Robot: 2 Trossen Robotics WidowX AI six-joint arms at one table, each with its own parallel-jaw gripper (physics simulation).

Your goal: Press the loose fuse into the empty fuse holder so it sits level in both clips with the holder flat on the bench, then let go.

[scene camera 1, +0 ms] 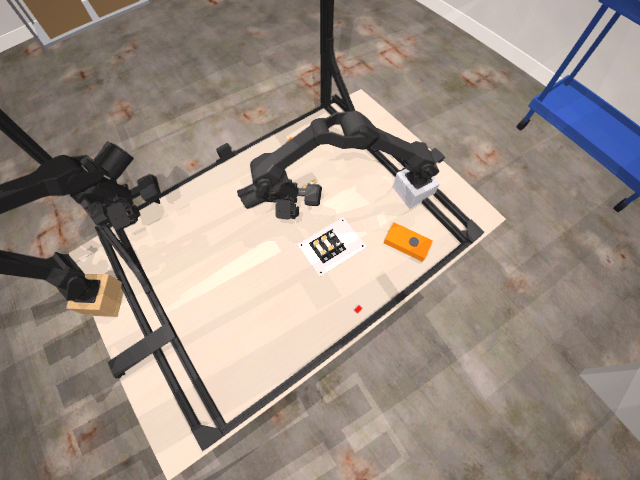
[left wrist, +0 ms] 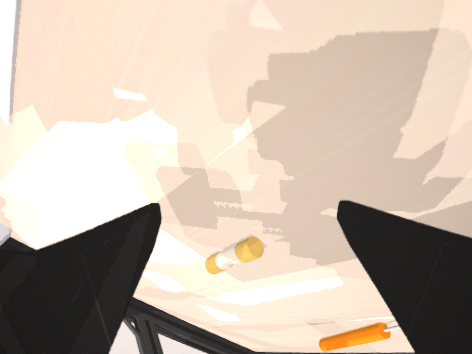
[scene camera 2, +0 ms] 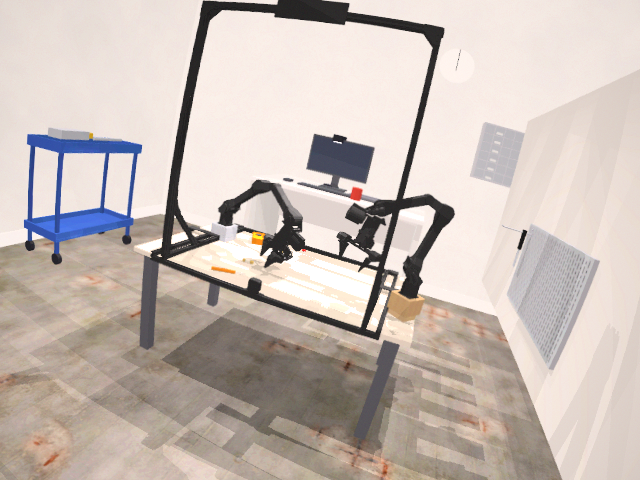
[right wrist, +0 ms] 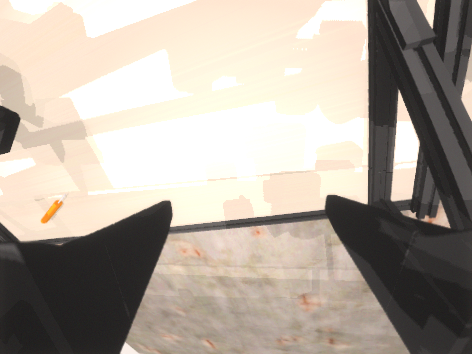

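Pixels of known places: left gripper, fingertip midpoint: (scene camera 1: 300,198) (left wrist: 250,210) (scene camera 2: 262,261); right gripper, fingertip midpoint: (scene camera 1: 145,209) (scene camera 2: 348,265) (right wrist: 249,204); left arm's base, link origin: (scene camera 1: 418,178) (scene camera 2: 225,224); right arm's base, link origin: (scene camera 1: 87,291) (scene camera 2: 408,295).
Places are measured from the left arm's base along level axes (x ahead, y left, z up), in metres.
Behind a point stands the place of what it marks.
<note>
The loose fuse (scene camera 1: 314,181) @[x 0.271, y -0.188, z -0.064 m] (scene camera 2: 245,260) @[x 0.281, y -0.195, z -0.068 m] (left wrist: 227,258) @[x 0.292, y -0.183, z -0.065 m], with gold end caps and a pale middle, lies on the table; the left arm partly hides it in scene camera 1. The black fuse holder (scene camera 1: 327,246) @[x 0.355, y 0.045, z -0.048 m] is on a white plate (scene camera 1: 354,242) @[x 0.270, y 0.064, z -0.075 m] (left wrist: 6,60) @[x 0.299, y -0.024, z -0.075 m]; two bays hold gold-capped fuses, and the bay toward the upper right looks empty. My left gripper (scene camera 1: 300,203) @[x 0.343, y -0.149, z -0.063 m] (scene camera 2: 269,256) @[x 0.343, y -0.149, z -0.063 m] (left wrist: 250,210) @[x 0.343, y -0.149, z -0.063 m] is open and empty above the table; in the left wrist view the fuse shows below the gap between its fingertips. My right gripper (scene camera 1: 138,203) @[x 0.766, y -0.248, z 0.084 m] (scene camera 2: 351,261) @[x 0.766, y -0.248, z 0.084 m] (right wrist: 249,204) @[x 0.766, y -0.248, z 0.084 m] is open and empty, raised at the opposite side.
An orange-handled screwdriver (scene camera 2: 223,269) @[x 0.294, y -0.379, z -0.065 m] (left wrist: 355,336) @[x 0.304, y -0.361, z -0.068 m] (right wrist: 51,212) @[x 0.305, y -0.370, z -0.064 m] lies near the table edge beyond the fuse. An orange box (scene camera 1: 403,238) @[x 0.143, y 0.135, z -0.046 m] (scene camera 2: 257,238) @[x 0.155, y 0.097, z -0.047 m] with a grey disc stands beside the white plate. A small red block (scene camera 1: 357,308) @[x 0.371, y 0.242, z -0.071 m] (scene camera 2: 303,250) @[x 0.370, y 0.239, z -0.071 m] lies near the opposite edge. A black frame surrounds the work area.
</note>
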